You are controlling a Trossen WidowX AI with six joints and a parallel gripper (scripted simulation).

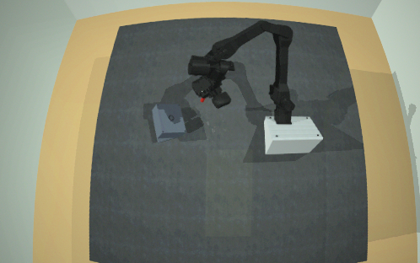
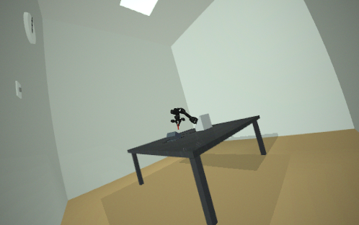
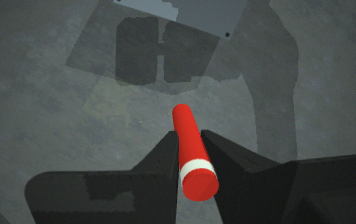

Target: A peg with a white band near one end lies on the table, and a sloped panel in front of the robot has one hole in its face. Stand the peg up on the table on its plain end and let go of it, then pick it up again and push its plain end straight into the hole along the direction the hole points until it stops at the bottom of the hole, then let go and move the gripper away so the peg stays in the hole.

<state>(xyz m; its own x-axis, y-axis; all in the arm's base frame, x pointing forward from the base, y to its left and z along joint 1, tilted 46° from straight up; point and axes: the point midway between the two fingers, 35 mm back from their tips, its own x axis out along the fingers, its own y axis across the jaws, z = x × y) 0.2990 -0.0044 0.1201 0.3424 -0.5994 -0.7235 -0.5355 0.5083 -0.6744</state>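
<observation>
My gripper tip is now 15 cm short of the grey sloped panel, 7 cm to the right of it and 9 cm above it. The rest, counted from my gripper tip: peg: 1 cm behind, 1 cm above.
</observation>
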